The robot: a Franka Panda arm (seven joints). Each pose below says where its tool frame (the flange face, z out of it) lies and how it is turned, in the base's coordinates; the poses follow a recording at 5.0 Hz.
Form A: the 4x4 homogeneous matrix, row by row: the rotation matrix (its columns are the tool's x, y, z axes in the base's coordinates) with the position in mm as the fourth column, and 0 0 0 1 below. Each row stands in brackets.
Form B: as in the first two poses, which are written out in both.
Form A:
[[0.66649 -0.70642 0.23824 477.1], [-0.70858 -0.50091 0.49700 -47.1], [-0.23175 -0.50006 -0.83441 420.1], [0 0 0 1]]
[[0.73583 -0.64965 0.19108 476.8], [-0.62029 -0.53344 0.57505 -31.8], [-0.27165 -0.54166 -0.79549 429.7], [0 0 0 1]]
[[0.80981 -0.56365 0.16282 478.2], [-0.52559 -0.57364 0.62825 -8.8], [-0.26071 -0.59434 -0.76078 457.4], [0 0 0 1]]
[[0.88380 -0.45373 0.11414 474.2], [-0.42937 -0.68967 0.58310 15.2], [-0.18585 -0.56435 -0.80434 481.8], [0 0 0 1]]
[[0.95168 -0.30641 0.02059 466.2], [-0.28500 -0.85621 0.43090 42.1], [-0.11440 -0.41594 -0.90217 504.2], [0 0 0 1]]
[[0.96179 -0.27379 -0.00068 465.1], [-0.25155 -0.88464 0.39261 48.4], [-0.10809 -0.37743 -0.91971 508.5], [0 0 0 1]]
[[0.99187 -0.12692 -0.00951 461.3], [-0.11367 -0.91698 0.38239 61.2], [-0.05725 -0.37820 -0.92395 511.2], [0 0 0 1]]
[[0.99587 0.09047 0.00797 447.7], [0.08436 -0.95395 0.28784 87.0], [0.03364 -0.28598 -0.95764 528.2], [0 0 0 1]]
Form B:
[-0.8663 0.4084 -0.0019 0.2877 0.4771 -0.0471 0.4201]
[-0.8753 0.3627 0.0230 0.3189 0.4768 -0.0318 0.4297]
[-0.8866 0.3071 0.0276 0.3447 0.4782 -0.0088 0.4574]
[-0.9189 0.2402 0.0195 0.3122 0.4742 0.0152 0.4818]
[-0.9631 0.1535 0.0244 0.2198 0.4662 0.0421 0.5042]
[-0.9703 0.1354 0.0280 0.1984 0.4651 0.0484 0.5085]
[-0.9789 0.0614 0.0171 0.1943 0.4613 0.0612 0.5112]
[-0.9884 -0.0442 -0.0105 0.1451 0.4477 0.0870 0.5282]

